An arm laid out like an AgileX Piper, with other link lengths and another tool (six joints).
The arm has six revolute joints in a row. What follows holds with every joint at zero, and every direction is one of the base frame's.
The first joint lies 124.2 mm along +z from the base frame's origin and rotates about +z.
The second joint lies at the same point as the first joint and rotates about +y.
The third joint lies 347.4 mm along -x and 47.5 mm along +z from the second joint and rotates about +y.
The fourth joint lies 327.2 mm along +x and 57.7 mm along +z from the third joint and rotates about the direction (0.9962, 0, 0.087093).
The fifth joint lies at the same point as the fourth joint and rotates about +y.
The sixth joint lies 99.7 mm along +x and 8.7 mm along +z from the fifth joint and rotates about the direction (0.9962, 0, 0.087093).
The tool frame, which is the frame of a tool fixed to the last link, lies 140.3 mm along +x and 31 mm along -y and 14.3 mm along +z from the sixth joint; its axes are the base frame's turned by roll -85.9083, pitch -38.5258 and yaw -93.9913 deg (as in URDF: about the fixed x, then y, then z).
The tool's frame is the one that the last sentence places.
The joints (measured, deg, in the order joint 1, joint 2, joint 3, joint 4, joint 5, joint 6), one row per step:
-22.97 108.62 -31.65 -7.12 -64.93 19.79
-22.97 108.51 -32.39 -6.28 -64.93 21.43
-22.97 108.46 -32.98 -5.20 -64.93 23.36
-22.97 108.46 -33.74 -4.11 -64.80 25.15
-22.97 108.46 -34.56 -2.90 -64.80 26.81
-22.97 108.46 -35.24 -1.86 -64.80 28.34
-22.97 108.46 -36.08 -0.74 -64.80 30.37
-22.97 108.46 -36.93 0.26 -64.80 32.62
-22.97 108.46 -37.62 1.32 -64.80 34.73
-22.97 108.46 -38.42 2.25 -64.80 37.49
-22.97 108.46 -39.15 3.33 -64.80 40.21
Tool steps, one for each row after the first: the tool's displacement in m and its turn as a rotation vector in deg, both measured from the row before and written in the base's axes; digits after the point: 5 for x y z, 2 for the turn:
0.00277 -0.00439 0.00495 1.47 -1.36 -0.99
0.00149 -0.00474 0.00330 1.91 -1.31 -1.22
0.00223 -0.00508 0.00352 1.77 -1.29 -1.19
0.00234 -0.00556 0.00455 1.63 -1.48 -1.26
0.00181 -0.00463 0.00372 1.51 -1.32 -1.07
0.00245 -0.00506 0.00459 1.94 -1.69 -1.14
0.00267 -0.00454 0.00462 2.10 -1.80 -1.00
0.00169 -0.00433 0.00361 2.06 -1.65 -1.02
0.00252 -0.00388 0.00417 2.55 -2.04 -0.88
0.00186 -0.00412 0.00372 2.60 -2.02 -0.97

